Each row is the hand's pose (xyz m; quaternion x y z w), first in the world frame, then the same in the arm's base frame.
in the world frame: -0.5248 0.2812 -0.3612 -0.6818 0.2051 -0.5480 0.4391
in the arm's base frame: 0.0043 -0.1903 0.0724 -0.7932 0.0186 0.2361 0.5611
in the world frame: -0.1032 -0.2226 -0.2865 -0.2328 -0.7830 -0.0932 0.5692
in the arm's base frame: 0.3434 0.0149 -0.4568 0.2927 -0.3618 0.2988 0.8332
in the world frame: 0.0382 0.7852 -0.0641 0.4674 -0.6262 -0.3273 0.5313
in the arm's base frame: -0.1615 0.5832 0.2554 0.5500 0.1380 -0.2050 0.7978
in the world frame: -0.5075 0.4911 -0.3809 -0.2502 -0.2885 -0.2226 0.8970
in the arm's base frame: -0.1492 -0.1101 0.1940 -0.0291 0.1278 0.4515 0.8826
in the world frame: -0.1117 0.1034 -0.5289 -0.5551 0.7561 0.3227 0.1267
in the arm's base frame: -0.0501 0.0198 -0.3557 0.6220 -0.2207 -0.6261 0.4152
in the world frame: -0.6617 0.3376 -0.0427 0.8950 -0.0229 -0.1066 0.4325
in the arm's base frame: 0.2214 -0.1489 0.3454 0.5931 0.7083 -0.2674 0.2740
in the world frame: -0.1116 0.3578 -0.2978 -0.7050 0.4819 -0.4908 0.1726
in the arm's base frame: -0.0424 0.2080 -0.0683 -0.9607 0.0532 0.1614 0.2196
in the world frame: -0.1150 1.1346 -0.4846 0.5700 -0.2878 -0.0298 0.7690
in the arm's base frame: -0.6885 0.4000 0.3607 0.5955 0.5080 0.1065 0.6132
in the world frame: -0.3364 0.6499 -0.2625 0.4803 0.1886 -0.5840 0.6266
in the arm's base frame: -0.1821 0.1389 0.2676 -0.0152 0.7548 -0.2520 0.6055
